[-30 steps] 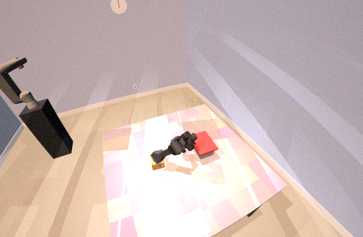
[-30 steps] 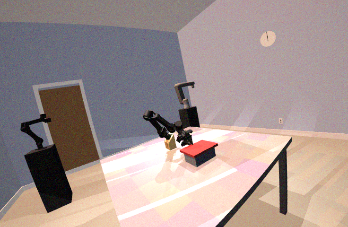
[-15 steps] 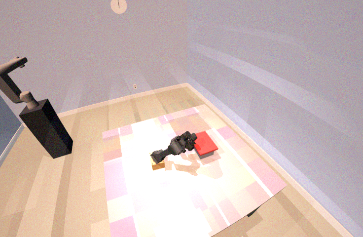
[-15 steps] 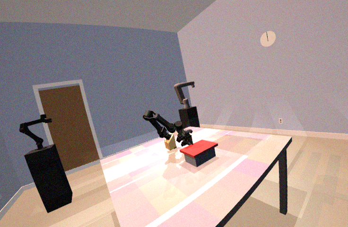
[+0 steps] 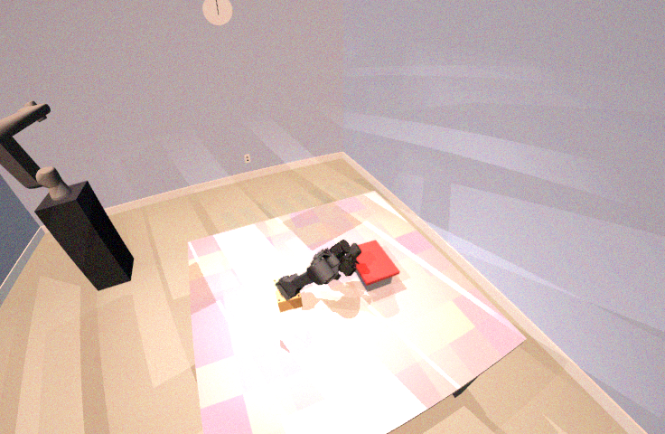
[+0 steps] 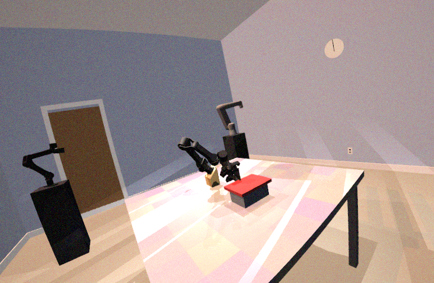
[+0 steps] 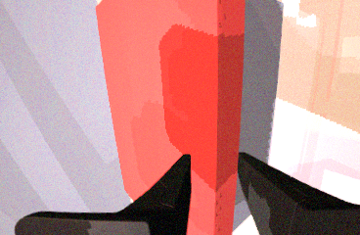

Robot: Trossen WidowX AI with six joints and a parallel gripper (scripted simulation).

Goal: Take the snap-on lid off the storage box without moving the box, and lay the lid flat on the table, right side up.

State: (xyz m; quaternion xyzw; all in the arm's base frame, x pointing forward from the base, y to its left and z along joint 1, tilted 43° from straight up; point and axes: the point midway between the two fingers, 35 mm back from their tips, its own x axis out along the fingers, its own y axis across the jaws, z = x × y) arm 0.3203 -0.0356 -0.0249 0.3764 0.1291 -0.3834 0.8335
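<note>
My gripper tip is now 70 mm short of the red lid and 10 mm to the left of it. Also, from my gripper tip: storage box (70 mm ahead, 10 mm to the right, 40 mm below).
</note>
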